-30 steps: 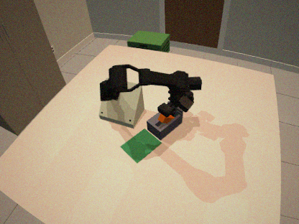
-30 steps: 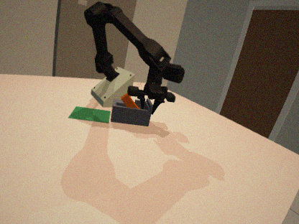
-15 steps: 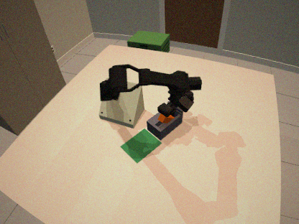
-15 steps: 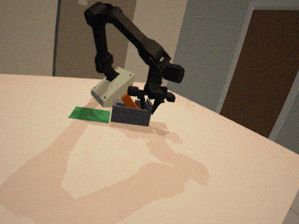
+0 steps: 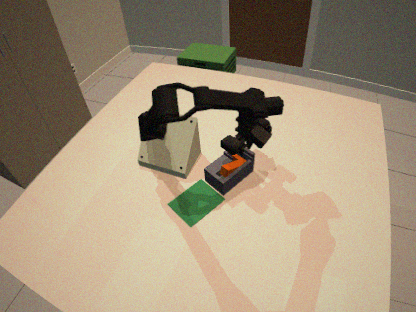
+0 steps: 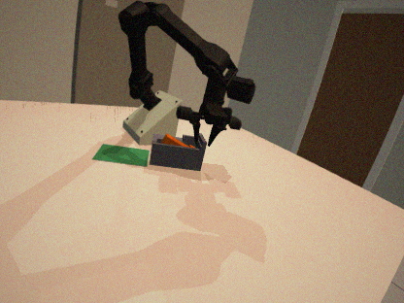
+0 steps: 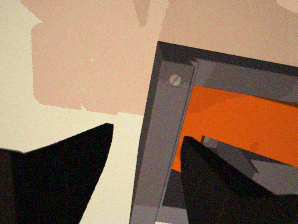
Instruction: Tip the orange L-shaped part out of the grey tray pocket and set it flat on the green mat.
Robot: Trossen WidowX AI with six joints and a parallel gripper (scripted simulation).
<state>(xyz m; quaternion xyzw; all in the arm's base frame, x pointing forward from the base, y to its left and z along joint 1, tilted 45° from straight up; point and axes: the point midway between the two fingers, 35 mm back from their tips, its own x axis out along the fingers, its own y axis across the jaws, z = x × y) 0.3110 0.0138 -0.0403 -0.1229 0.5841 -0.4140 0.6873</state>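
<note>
My gripper tip is 20 mm past the orange L-shaped part, 50 mm to the left of it and 20 mm above it. Round my gripper tip: green mat 100 mm behind, 200 mm to the right, 80 mm below.
</note>
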